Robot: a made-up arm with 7 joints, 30 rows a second.
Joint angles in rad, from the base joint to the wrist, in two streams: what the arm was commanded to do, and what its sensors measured. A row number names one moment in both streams.
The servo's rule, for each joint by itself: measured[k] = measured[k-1] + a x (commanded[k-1-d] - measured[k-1]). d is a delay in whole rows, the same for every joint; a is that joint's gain. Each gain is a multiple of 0.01, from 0.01 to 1. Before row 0 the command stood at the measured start. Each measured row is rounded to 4 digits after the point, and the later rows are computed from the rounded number. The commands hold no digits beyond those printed.
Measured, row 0: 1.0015 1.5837 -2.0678 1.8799 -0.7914 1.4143 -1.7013
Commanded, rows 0 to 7: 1.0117 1.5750 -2.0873 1.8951 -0.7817 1.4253 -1.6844; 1.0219 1.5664 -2.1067 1.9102 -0.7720 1.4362 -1.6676; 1.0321 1.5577 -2.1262 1.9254 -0.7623 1.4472 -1.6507; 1.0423 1.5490 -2.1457 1.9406 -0.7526 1.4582 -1.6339; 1.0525 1.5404 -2.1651 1.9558 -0.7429 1.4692 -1.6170; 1.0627 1.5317 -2.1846 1.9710 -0.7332 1.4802 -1.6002; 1.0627 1.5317 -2.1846 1.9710 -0.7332 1.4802 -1.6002; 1.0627 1.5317 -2.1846 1.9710 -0.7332 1.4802 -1.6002
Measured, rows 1 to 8: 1.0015 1.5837 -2.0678 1.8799 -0.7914 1.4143 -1.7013; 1.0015 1.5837 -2.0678 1.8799 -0.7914 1.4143 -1.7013; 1.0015 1.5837 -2.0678 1.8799 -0.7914 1.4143 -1.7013; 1.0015 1.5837 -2.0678 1.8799 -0.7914 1.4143 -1.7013; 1.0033 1.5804 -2.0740 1.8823 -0.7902 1.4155 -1.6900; 1.0066 1.5751 -2.0845 1.8868 -0.7880 1.4178 -1.6750; 1.0112 1.5685 -2.0978 1.8930 -0.7849 1.4210 -1.6587; 1.0168 1.5611 -2.1131 1.9006 -0.7810 1.4251 -1.6421
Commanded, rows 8 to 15: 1.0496 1.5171 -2.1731 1.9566 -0.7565 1.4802 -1.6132; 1.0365 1.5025 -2.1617 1.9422 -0.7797 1.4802 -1.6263; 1.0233 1.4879 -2.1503 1.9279 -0.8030 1.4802 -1.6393; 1.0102 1.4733 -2.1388 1.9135 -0.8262 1.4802 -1.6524; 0.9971 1.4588 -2.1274 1.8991 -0.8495 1.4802 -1.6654; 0.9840 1.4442 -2.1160 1.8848 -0.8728 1.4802 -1.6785; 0.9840 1.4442 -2.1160 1.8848 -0.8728 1.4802 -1.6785; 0.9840 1.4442 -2.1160 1.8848 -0.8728 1.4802 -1.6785
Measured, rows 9 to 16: 1.0232 1.5532 -2.1297 1.9094 -0.7764 1.4300 -1.6253; 1.0303 1.5450 -2.1473 1.9193 -0.7712 1.4355 -1.6085; 1.0361 1.5399 -2.1592 1.9276 -0.7666 1.4404 -1.6029; 1.0409 1.5368 -2.1673 1.9345 -0.7626 1.4448 -1.6011; 1.0425 1.5293 -2.1692 1.9380 -0.7619 1.4487 -1.6092; 1.0414 1.5191 -2.1668 1.9387 -0.7640 1.4522 -1.6207; 1.0381 1.5072 -2.1615 1.9370 -0.7687 1.4553 -1.6332; 1.0331 1.4943 -2.1542 1.9332 -0.7756 1.4580 -1.6461
